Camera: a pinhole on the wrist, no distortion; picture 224 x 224 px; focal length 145.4 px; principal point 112.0 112.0 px. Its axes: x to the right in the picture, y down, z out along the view. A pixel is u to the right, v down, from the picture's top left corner.
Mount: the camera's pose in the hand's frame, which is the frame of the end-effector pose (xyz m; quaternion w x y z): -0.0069 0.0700 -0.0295 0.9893 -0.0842 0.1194 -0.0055
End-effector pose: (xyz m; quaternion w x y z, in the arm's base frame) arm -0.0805 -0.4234 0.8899 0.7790 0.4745 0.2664 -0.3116
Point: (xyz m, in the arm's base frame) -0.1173 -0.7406 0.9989
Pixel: 65 16
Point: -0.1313 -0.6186 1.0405
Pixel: 14 22
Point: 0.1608 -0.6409 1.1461
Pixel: 91 156
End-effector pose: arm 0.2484 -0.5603 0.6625 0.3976 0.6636 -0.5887 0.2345
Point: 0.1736 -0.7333 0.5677
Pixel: 90 72
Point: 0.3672 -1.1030 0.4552
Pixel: 128 23
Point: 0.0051 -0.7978 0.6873
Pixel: 139 175
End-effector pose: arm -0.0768 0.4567 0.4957 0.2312 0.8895 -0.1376 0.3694
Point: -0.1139 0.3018 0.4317
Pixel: 9 157
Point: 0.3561 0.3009 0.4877
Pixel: 190 47
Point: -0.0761 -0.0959 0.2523
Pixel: 37 188
